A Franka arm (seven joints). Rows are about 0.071 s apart.
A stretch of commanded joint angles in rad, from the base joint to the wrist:
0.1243, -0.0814, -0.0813, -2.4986, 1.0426, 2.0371, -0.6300
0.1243, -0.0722, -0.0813, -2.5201, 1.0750, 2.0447, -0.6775
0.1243, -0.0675, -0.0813, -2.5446, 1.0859, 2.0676, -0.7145
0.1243, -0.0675, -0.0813, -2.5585, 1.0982, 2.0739, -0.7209
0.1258, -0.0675, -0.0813, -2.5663, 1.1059, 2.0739, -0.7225
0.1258, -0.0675, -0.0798, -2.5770, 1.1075, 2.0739, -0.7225
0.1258, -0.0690, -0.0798, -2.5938, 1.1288, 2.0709, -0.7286
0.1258, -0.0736, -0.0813, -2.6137, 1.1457, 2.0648, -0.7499
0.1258, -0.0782, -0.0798, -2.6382, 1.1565, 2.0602, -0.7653
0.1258, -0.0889, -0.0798, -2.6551, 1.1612, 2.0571, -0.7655
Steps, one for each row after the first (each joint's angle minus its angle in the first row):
0.0000, 0.0092, 0.0000, -0.0215, 0.0324, 0.0076, -0.0475
0.0000, 0.0139, 0.0000, -0.0460, 0.0433, 0.0305, -0.0845
0.0000, 0.0139, 0.0000, -0.0599, 0.0556, 0.0368, -0.0909
0.0015, 0.0139, 0.0000, -0.0677, 0.0633, 0.0368, -0.0925
0.0015, 0.0139, 0.0015, -0.0784, 0.0649, 0.0368, -0.0925
0.0015, 0.0124, 0.0015, -0.0952, 0.0862, 0.0338, -0.0986
0.0015, 0.0078, 0.0000, -0.1151, 0.1031, 0.0277, -0.1199
0.0015, 0.0032, 0.0015, -0.1396, 0.1139, 0.0231, -0.1353
0.0015, -0.0075, 0.0015, -0.1565, 0.1186, 0.0200, -0.1355

